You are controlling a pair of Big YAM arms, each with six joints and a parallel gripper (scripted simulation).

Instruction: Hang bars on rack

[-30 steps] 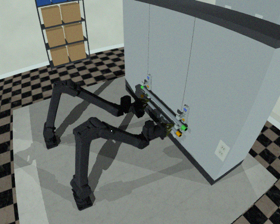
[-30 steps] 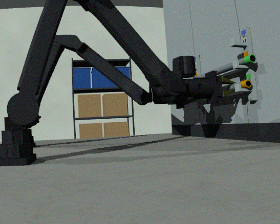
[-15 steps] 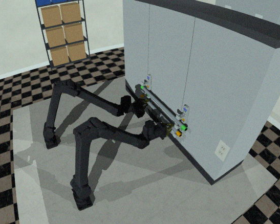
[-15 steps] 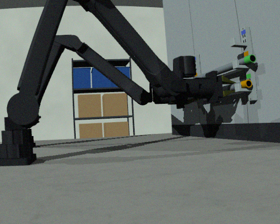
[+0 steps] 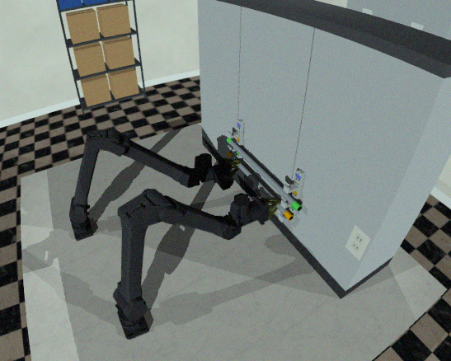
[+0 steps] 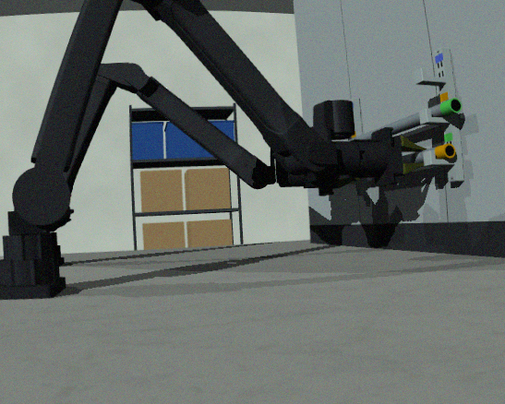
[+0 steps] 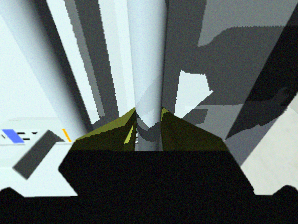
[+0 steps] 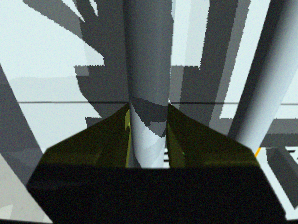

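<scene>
My right gripper is now 14 cm to the right of the green-ended bar, 8 cm below it and 2 cm short of it. From my right hand the other things lie so: grey cabinet wall: 26 cm above, 22 cm ahead, 16 cm to the left; then orange-ended bar: 15 cm to the left, 2 cm ahead; then wall outlet: 37 cm to the right, 11 cm above, 2 cm behind.
</scene>
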